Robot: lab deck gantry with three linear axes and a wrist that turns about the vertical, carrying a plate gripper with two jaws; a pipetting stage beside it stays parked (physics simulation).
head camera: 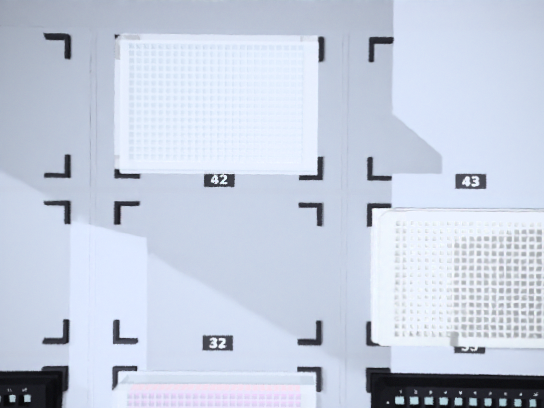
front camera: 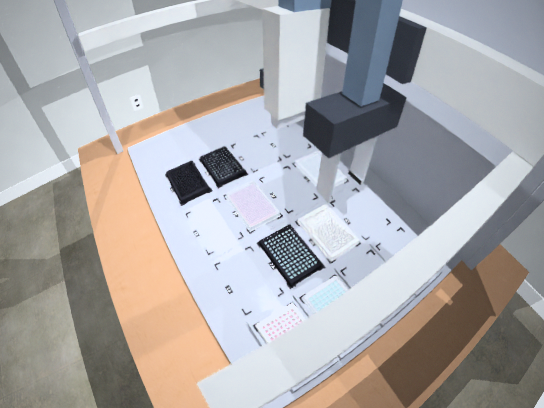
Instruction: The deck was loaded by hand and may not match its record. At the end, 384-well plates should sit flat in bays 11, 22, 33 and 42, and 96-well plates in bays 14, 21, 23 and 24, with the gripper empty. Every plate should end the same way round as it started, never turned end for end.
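Where they show: gripper, between the fingertips: point(front camera: 340, 186); robot's base, origin of its link: point(front camera: 166, 175).
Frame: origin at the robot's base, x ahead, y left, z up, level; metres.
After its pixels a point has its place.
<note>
My gripper point(front camera: 344, 188) @[z 0.160, x 0.392, y 0.257 m] is open and empty, raised above the deck near bays 32 and 42. White 384-well plates point(front camera: 312, 168) @[z 0.013, x 0.214, y 0.346 m] point(head camera: 216, 104) @[z 0.014, x 0.228, y 0.363 m] point(front camera: 330, 232) @[z 0.015, x 0.401, y 0.254 m] point(head camera: 460, 280) @[z 0.014, x 0.378, y 0.256 m] lie in bays 42 and 33. A pink 384-well plate point(front camera: 252, 204) @[z 0.013, x 0.234, y 0.149 m] point(head camera: 215, 396) @[z 0.014, x 0.229, y 0.184 m] lies in bay 22. A fine-welled black plate point(front camera: 188, 181) @[z 0.013, x 0.074, y 0.044 m] lies in bay 11. Black 96-well plates point(front camera: 222, 166) @[z 0.012, x 0.075, y 0.146 m] point(head camera: 27, 382) @[z 0.012, x 0.113, y 0.191 m] point(front camera: 291, 254) @[z 0.013, x 0.397, y 0.149 m] point(head camera: 460, 384) @[z 0.011, x 0.381, y 0.191 m] lie in bays 21 and 23. A cyan-welled plate point(front camera: 326, 295) @[z 0.029, x 0.519, y 0.147 m] in bay 24 and a pink-welled plate point(front camera: 280, 324) @[z 0.019, x 0.516, y 0.042 m] in bay 14 are partly hidden by the front beam.
The parked pipetting stage point(front camera: 295, 65) stands left of the gripper column. A pale front beam point(front camera: 380, 300) @[z 0.400, x 0.625, y 0.037 m] crosses over the deck's near edge. Corner marks and labels of bays 12 point(front camera: 196, 233) @[z 0.000, x 0.228, y -0.002 m], 13 point(front camera: 228, 289) @[z 0.000, x 0.391, y -0.004 m], 32 point(head camera: 217, 343) @[z 0.000, x 0.228, y 0.211 m] and 43 point(head camera: 470, 181) @[z 0.000, x 0.392, y 0.318 m] show.
</note>
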